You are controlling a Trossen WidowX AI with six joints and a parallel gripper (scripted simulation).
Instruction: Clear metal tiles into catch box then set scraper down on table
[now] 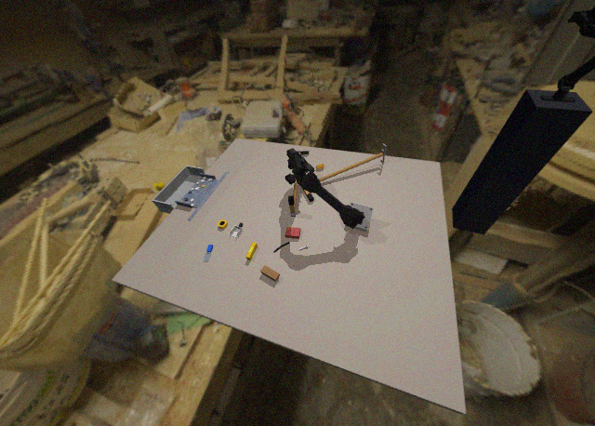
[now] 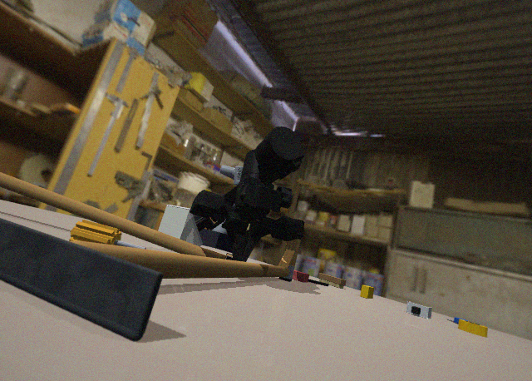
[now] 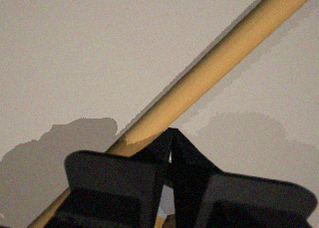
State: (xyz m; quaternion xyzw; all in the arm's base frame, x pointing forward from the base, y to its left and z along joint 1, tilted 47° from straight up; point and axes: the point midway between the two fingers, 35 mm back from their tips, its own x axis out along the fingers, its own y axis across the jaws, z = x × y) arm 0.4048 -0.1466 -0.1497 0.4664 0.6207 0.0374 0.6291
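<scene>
My gripper tip is now 5 cm below the long scraper, 2 cm short of it and 1 cm to the left of it. From my gripper tip the other things lie so: black wire: 47 cm to the left, 9 cm behind, 1 cm below; orange piece: 18 cm to the right, 7 cm behind; red block: 38 cm to the left, 11 cm behind.
</scene>
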